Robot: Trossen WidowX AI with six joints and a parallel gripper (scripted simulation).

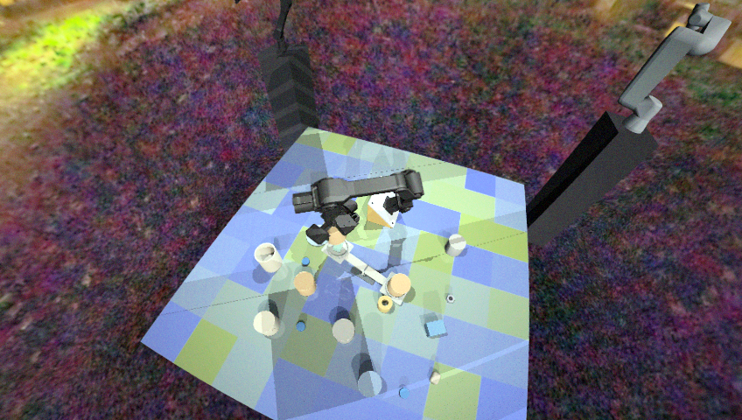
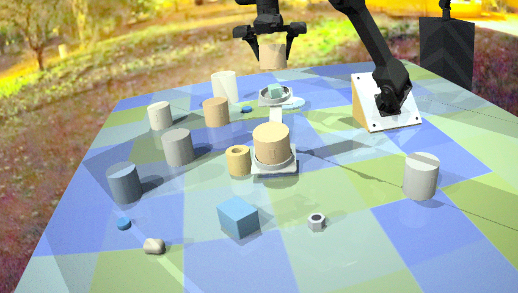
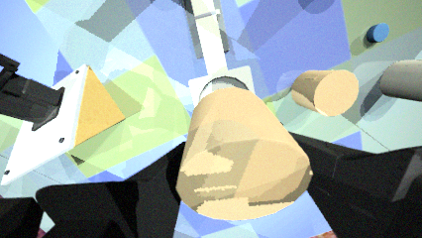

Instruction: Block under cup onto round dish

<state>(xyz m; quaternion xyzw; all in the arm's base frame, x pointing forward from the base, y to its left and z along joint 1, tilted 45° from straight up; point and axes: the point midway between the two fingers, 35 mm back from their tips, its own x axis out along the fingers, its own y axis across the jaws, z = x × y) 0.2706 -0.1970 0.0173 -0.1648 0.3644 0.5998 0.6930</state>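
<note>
The teal block lies 8 cm below my gripper tip, 1 cm to the left of it and 1 cm ahead of it. Round my gripper tip: balance 15 cm below, 13 cm to the left, 4 cm ahead; then balance beam 13 cm to the left, 13 cm below, 4 cm ahead; then round pale-blue dish 17 cm below, 11 cm to the right, 5 cm behind.
</note>
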